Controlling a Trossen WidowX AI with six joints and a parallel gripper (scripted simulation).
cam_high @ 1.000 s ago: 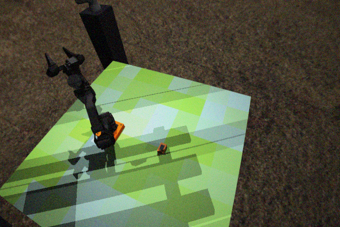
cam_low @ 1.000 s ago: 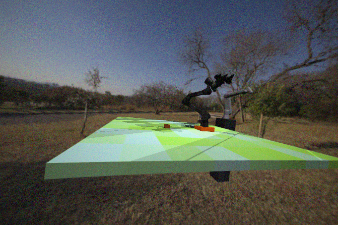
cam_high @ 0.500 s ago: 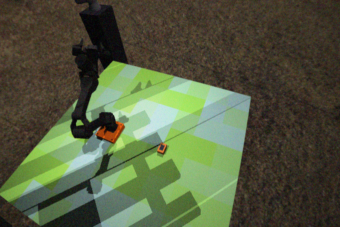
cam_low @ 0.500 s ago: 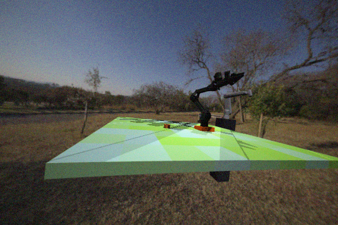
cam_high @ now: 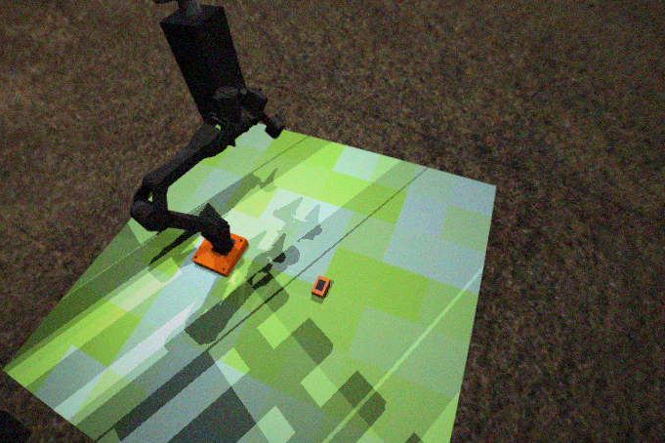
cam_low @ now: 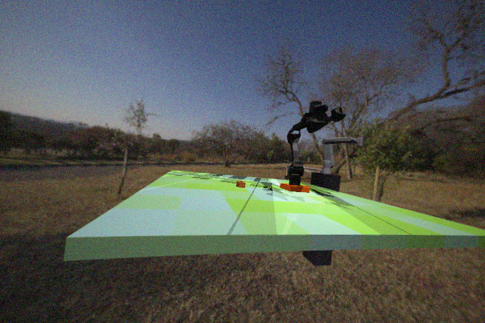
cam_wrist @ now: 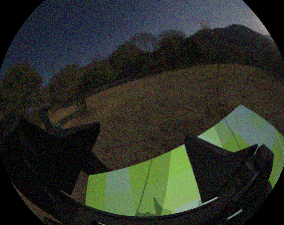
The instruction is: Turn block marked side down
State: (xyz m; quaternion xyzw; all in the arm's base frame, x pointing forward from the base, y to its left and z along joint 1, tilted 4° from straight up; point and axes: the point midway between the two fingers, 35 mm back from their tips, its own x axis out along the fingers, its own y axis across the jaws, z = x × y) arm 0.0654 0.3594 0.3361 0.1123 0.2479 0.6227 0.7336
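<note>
Now: the orange block 300 mm ahead of my gripper tip, 370 mm to the right of it and 370 mm below it.
</note>
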